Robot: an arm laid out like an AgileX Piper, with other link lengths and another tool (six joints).
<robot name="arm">
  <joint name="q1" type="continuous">
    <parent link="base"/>
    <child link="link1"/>
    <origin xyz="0 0 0.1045"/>
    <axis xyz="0 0 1"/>
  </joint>
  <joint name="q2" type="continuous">
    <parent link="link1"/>
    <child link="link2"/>
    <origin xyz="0 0 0" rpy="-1.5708 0 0"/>
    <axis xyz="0 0 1"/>
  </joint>
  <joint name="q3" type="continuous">
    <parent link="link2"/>
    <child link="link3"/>
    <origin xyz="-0.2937 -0.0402 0"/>
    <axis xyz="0 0 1"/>
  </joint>
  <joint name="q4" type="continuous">
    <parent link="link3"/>
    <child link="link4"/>
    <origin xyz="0.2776 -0.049 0" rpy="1.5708 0 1.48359"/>
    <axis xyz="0 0 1"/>
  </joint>
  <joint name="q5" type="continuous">
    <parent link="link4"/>
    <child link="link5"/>
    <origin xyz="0 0 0" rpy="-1.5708 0 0"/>
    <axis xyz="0 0 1"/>
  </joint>
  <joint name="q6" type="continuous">
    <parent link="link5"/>
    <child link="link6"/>
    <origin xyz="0 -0.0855 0" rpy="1.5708 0 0"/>
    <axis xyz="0 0 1"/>
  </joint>
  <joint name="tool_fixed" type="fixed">
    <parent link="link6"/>
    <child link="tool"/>
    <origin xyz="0.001 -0.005 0.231" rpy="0 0.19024 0.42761"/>
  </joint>
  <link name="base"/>
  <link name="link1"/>
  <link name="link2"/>
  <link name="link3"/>
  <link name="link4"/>
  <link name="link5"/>
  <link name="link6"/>
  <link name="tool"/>
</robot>
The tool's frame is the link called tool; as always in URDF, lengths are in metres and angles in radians. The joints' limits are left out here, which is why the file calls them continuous.
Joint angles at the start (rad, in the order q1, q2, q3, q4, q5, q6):
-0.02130, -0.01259, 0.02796, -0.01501, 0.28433, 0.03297
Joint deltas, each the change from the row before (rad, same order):
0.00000, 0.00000, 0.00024, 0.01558, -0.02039, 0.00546
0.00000, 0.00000, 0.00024, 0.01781, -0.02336, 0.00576
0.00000, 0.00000, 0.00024, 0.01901, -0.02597, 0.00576
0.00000, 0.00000, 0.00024, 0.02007, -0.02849, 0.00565
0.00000, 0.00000, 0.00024, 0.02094, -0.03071, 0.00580
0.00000, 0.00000, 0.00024, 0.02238, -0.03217, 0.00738
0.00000, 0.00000, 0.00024, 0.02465, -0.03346, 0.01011
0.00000, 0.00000, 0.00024, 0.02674, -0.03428, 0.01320
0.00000, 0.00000, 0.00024, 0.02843, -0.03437, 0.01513
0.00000, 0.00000, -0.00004, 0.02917, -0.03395, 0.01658
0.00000, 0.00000, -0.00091, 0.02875, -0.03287, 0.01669
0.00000, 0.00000, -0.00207, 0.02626, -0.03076, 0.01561
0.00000, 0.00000, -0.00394, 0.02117, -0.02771, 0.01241
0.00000, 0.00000, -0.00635, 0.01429, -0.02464, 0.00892
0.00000, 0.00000, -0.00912, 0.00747, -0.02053, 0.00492
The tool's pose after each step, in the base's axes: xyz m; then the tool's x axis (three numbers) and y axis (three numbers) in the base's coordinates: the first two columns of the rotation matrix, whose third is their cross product. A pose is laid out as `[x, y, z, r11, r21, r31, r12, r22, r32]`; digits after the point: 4 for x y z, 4 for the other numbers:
[0.2944, -0.0112, 0.1240, -0.3438, 0.4491, -0.8247, 0.1049, 0.8911, 0.4416]
[0.2958, -0.0098, 0.1310, -0.3244, 0.4680, -0.8220, 0.0942, 0.8807, 0.4642]
[0.2971, -0.0087, 0.1389, -0.3028, 0.4879, -0.8187, 0.0819, 0.8692, 0.4877]
[0.2983, -0.0078, 0.1476, -0.2790, 0.5086, -0.8145, 0.0681, 0.8566, 0.5115]
[0.2994, -0.0074, 0.1571, -0.2533, 0.5302, -0.8092, 0.0530, 0.8428, 0.5356]
[0.3001, -0.0072, 0.1670, -0.2263, 0.5541, -0.8011, 0.0367, 0.8267, 0.5614]
[0.3006, -0.0075, 0.1773, -0.1982, 0.5818, -0.7888, 0.0193, 0.8069, 0.5904]
[0.3006, -0.0084, 0.1878, -0.1696, 0.6132, -0.7715, 0.0007, 0.7829, 0.6221]
[0.3003, -0.0097, 0.1982, -0.1413, 0.6465, -0.7497, -0.0188, 0.7554, 0.6550]
[0.2997, -0.0116, 0.2086, -0.1138, 0.6804, -0.7240, -0.0393, 0.7250, 0.6876]
[0.2986, -0.0141, 0.2189, -0.0871, 0.7128, -0.6960, -0.0607, 0.6935, 0.7179]
[0.2972, -0.0168, 0.2292, -0.0619, 0.7414, -0.6682, -0.0822, 0.6634, 0.7437]
[0.2954, -0.0196, 0.2396, -0.0381, 0.7634, -0.6448, -0.1035, 0.6388, 0.7624]
[0.2933, -0.0223, 0.2504, -0.0153, 0.7781, -0.6279, -0.1244, 0.6217, 0.7733]
[0.2908, -0.0244, 0.2617, 0.0063, 0.7857, -0.6186, -0.1443, 0.6128, 0.7769]

